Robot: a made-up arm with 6 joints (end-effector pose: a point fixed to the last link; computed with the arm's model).
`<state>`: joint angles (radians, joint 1 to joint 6).
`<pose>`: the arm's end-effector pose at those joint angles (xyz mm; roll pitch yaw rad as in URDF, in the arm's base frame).
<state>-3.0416 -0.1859 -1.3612 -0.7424 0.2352 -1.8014</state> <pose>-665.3 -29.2 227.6 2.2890 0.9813 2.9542</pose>
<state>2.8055 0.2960 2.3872 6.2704 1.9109 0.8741</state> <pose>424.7 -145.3 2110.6 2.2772 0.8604 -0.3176</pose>
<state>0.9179 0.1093 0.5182 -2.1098 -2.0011 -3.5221</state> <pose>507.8 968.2 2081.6 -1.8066 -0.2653 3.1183</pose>
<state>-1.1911 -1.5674 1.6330 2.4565 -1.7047 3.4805</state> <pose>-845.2 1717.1 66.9 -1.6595 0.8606 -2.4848</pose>
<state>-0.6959 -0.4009 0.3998 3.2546 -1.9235 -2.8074</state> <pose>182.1 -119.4 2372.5 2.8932 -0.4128 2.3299</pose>
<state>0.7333 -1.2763 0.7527 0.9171 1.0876 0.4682</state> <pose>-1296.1 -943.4 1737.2 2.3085 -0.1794 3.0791</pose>
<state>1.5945 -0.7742 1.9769 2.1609 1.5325 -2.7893</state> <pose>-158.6 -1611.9 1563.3 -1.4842 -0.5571 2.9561</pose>
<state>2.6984 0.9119 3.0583 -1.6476 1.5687 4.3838</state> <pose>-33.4 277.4 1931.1 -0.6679 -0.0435 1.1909</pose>
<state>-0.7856 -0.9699 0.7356 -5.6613 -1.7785 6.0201</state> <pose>-644.8 454.0 2091.2 0.3418 0.0977 -1.3955</pose>
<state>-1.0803 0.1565 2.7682 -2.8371 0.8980 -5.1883</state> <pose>-435.0 696.5 2077.7 -2.2388 -1.2826 3.0315</pose>
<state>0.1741 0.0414 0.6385 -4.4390 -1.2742 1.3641</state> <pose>1063.2 -34.6 2286.3 -2.3994 -0.3875 -1.2923</pose>
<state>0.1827 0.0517 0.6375 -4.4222 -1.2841 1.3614</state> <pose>1078.6 -22.2 2277.9 -2.4068 -0.3952 -1.2971</pose>
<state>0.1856 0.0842 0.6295 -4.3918 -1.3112 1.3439</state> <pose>1133.5 -8.4 2242.5 -2.4253 -0.4045 -1.3183</pose>
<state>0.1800 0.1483 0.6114 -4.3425 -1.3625 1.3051</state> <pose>1240.8 6.0 2163.7 -2.4582 -0.4212 -1.3612</pose>
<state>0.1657 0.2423 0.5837 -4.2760 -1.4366 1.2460</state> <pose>1388.5 16.4 2034.1 -2.5015 -0.4550 -1.4209</pose>
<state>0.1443 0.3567 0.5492 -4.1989 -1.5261 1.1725</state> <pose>1549.5 16.8 1857.3 -2.5475 -0.5123 -1.4839</pose>
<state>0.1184 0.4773 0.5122 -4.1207 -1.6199 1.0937</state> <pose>1693.6 3.6 1651.2 -2.5896 -0.5884 -1.5348</pose>
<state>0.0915 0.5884 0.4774 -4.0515 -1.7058 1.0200</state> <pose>1800.7 -21.0 1446.3 -2.6260 -0.6680 -1.5640</pose>
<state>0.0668 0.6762 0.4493 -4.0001 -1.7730 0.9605</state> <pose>1866.2 -51.3 1275.7 -2.6561 -0.7329 -1.5735</pose>
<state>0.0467 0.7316 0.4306 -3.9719 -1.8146 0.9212</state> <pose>1898.1 -81.2 1163.7 -2.6773 -0.7710 -1.5749</pose>
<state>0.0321 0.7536 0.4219 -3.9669 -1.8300 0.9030</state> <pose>1907.8 -107.1 1116.4 -2.6870 -0.7802 -1.5793</pose>
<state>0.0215 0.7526 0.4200 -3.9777 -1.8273 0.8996</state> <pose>1905.8 -129.2 1114.2 -2.6880 -0.7694 -1.5884</pose>
